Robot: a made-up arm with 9 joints. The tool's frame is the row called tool.
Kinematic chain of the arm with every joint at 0, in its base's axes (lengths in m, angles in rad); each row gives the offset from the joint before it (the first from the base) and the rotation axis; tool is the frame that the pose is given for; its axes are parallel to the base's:
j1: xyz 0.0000 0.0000 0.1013 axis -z
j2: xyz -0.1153 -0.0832 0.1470 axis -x
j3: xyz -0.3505 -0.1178 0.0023 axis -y
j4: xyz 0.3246 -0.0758 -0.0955 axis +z
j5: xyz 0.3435 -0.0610 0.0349 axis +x
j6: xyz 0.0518 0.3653 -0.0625 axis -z
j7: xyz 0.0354 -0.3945 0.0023 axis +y
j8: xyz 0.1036 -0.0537 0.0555 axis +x
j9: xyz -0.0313 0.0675 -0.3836 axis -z
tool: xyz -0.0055 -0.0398 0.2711
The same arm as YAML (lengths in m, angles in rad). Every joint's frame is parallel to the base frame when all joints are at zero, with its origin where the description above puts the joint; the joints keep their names.
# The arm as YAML. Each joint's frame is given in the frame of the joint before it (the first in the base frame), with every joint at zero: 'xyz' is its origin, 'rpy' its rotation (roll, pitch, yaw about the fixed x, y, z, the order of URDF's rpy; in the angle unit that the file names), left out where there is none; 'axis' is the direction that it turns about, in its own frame. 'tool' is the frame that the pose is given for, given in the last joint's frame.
units:
  length: m
  angle: rad
joints:
  - name: j1
    type: revolute
    origin:
      xyz: [0.0, 0.0, 0.1013]
    axis: "-z"
  - name: j2
    type: revolute
    origin:
      xyz: [-0.1153, -0.0832, 0.147]
    axis: "-x"
  - name: j3
    type: revolute
    origin:
      xyz: [-0.3505, -0.1178, 0.0023]
    axis: "-y"
  - name: j4
    type: revolute
    origin:
      xyz: [0.3246, -0.0758, -0.0955]
    axis: "+z"
  - name: j5
    type: revolute
    origin:
      xyz: [0.3435, -0.061, 0.0349]
    axis: "+x"
  - name: j6
    type: revolute
    origin:
      xyz: [0.0518, 0.3653, -0.0625]
    axis: "-z"
  - name: j7
    type: revolute
    origin:
      xyz: [0.0354, -0.3945, 0.0023]
    axis: "+y"
  - name: j8
    type: revolute
    origin:
      xyz: [0.1036, -0.0537, 0.0555]
    axis: "+x"
  - name: j9
    type: revolute
    origin:
      xyz: [-0.0313, 0.0675, -0.3836]
    axis: "-z"
tool:
  origin:
    xyz: [-0.0055, -0.0398, 0.2711]

